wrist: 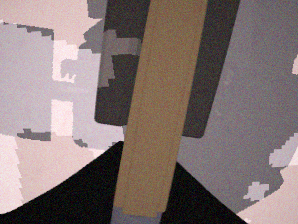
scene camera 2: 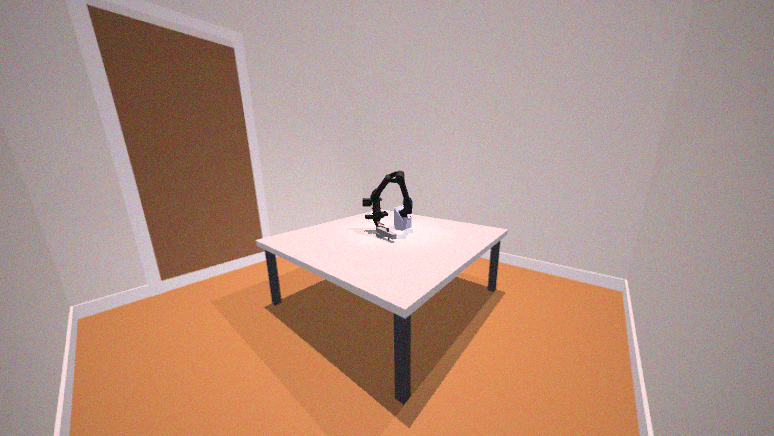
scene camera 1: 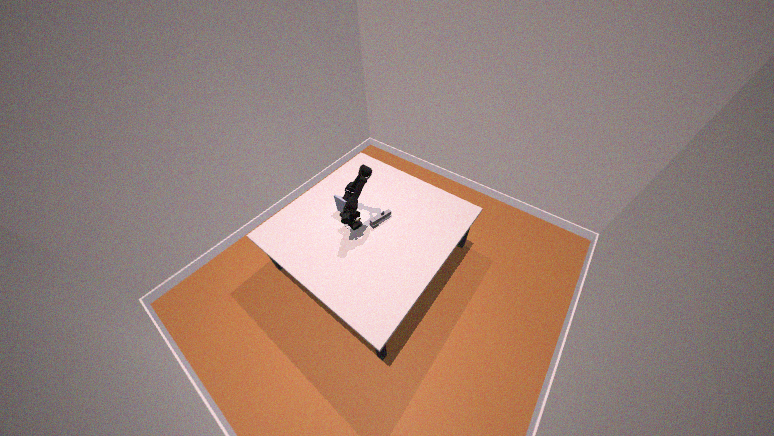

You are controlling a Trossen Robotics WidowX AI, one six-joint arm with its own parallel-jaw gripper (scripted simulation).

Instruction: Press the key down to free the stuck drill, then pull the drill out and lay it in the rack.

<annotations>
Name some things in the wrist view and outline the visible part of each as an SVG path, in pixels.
The gripper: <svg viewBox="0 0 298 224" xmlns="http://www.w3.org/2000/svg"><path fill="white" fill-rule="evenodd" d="M176 161L168 204L166 204L165 213L161 214L160 224L247 224L247 221L243 221L241 217L231 212L208 189L204 188L196 177L190 175ZM124 141L118 141L112 148L102 153L97 159L89 161L88 164L84 165L84 168L74 173L73 176L69 176L63 183L47 190L47 193L39 194L39 197L25 202L24 205L20 205L19 208L13 209L11 212L0 214L0 224L112 224L110 216L112 216L114 193L116 193L118 172L120 172L122 152L124 152L124 147L122 147Z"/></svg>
A drill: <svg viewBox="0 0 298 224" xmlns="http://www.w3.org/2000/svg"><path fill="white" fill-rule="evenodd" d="M208 0L150 0L144 36L142 36L140 57L138 57L136 79L134 79L132 100L130 100L124 144L122 144L124 152L122 152L116 193L114 193L112 216L110 216L112 224L160 224L161 214L165 213L170 186L172 186L174 168L176 168L186 109L188 109L190 89L192 89L194 71L196 71L202 27L204 27L206 10L208 10L208 7L206 7Z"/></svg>
</annotations>
